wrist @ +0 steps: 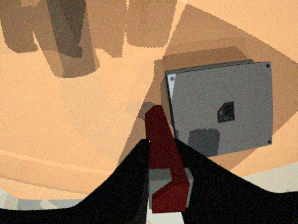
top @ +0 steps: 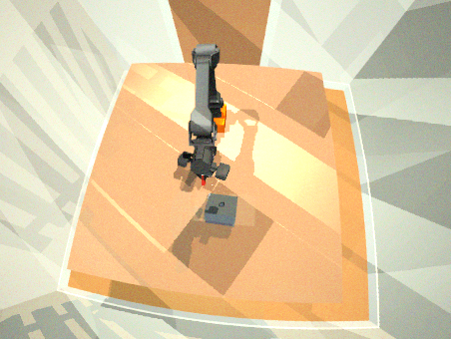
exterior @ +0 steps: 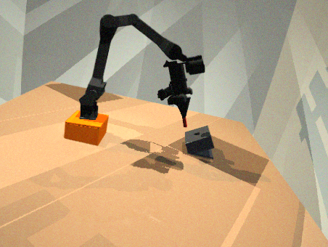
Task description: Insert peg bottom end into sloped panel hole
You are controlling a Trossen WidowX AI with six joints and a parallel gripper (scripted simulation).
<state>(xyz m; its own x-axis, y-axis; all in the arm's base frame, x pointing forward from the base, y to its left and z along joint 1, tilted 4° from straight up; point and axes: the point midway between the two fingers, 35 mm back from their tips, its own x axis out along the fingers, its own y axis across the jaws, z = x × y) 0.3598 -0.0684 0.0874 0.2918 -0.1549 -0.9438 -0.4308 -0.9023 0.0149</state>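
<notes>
The grey sloped panel is 11 cm below my gripper tip, 11 cm ahead of it and 6 cm to the left of it. The rest, counted from my gripper tip: dark red peg 1 cm behind, 1 cm above.
</notes>
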